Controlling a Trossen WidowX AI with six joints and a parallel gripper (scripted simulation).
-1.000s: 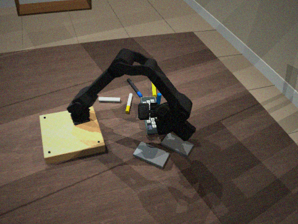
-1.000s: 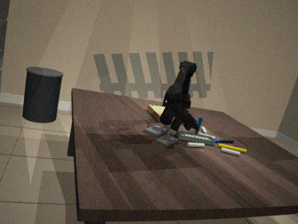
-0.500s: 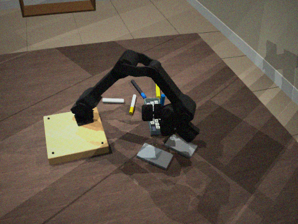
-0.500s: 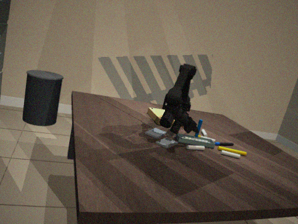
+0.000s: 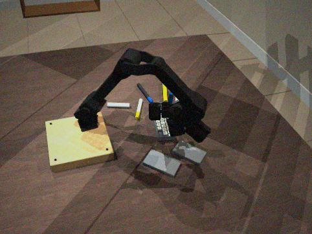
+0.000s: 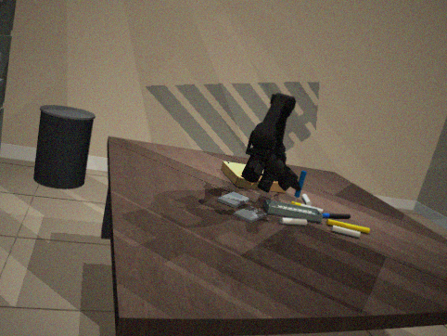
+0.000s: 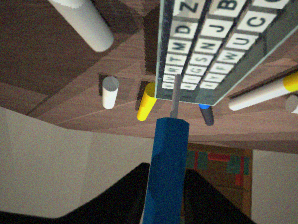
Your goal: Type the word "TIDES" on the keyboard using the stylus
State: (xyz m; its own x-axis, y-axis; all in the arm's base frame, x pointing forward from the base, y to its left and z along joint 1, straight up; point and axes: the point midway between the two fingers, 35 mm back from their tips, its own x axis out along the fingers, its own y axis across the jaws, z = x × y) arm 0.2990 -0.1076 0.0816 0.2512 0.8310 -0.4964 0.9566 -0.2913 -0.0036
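My gripper tip is now 19 cm to the right of the blue-capped black pen and 9 cm above it. Also, from my gripper tip: blue stylus (1 cm below); then grey stylus tip (5 cm below).
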